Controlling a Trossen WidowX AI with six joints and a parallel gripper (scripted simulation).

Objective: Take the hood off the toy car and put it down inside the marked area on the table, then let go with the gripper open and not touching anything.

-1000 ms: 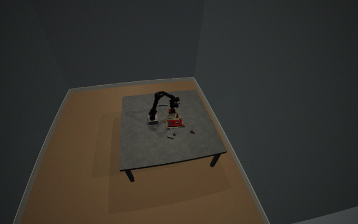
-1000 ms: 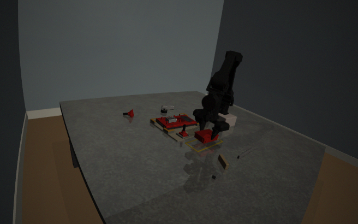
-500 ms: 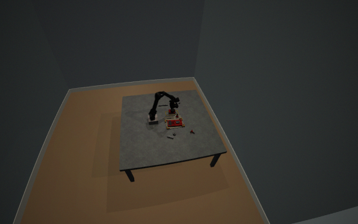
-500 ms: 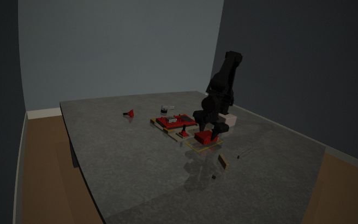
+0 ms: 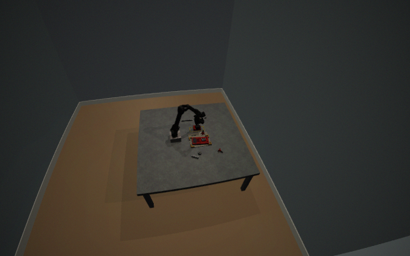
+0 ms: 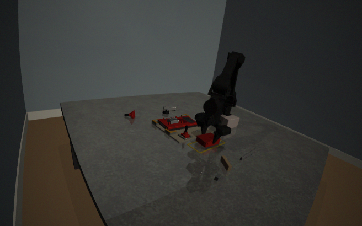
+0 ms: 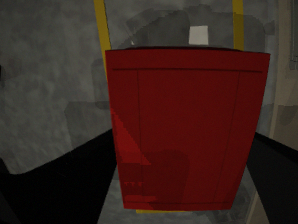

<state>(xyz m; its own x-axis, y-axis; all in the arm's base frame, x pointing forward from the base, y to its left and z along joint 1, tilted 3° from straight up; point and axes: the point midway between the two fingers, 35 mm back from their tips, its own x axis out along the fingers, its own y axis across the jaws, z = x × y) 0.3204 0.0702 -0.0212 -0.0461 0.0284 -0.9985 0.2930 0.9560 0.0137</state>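
The hood is right at my gripper tip. Also, from my gripper tip: tan block (14 cm to the left, 10 cm ahead, 1 cm below); thin dark rod (19 cm to the left, 7 cm behind, 1 cm below).
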